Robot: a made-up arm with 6 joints.
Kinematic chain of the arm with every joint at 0, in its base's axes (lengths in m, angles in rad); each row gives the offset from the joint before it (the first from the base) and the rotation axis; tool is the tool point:
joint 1: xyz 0 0 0.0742 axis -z
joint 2: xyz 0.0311 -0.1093 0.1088 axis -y
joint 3: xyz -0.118 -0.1 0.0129 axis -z
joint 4: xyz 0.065 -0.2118 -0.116 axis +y
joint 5: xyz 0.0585 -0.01 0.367 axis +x
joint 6: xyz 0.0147 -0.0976 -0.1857 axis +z
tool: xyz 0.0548 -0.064 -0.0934
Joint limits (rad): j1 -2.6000..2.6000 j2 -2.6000..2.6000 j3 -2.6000..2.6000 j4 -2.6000..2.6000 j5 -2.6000..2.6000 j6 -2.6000..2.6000
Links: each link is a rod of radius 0.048 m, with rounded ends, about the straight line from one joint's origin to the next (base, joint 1, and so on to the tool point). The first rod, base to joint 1, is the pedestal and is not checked.
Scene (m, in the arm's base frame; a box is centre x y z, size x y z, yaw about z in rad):
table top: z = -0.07
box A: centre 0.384 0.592 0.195 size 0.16 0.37 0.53 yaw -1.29
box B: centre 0.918 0.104 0 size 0.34 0.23 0.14 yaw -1.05
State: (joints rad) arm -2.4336 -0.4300 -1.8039 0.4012 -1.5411 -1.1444
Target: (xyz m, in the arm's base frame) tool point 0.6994 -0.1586 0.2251
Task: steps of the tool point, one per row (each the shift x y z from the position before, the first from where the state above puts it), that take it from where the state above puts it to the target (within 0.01 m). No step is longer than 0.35 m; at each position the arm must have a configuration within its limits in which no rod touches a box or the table.
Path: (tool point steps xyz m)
1: 0.1294 0.2543 0.0973
2: 0.2605 0.1526 0.1042
3: 0.3284 -0.0062 0.0695
4: 0.3033 -0.1717 -0.0040
5: 0.0470 -0.0314 -0.0231
6: 0.0557 -0.0480 -0.0494
7: 0.0551 -0.0749 -0.0722
8: 0.0391 -0.1054 -0.0896
9: 0.0062 -0.1305 -0.1000
10: -0.0398 -0.1407 -0.1028

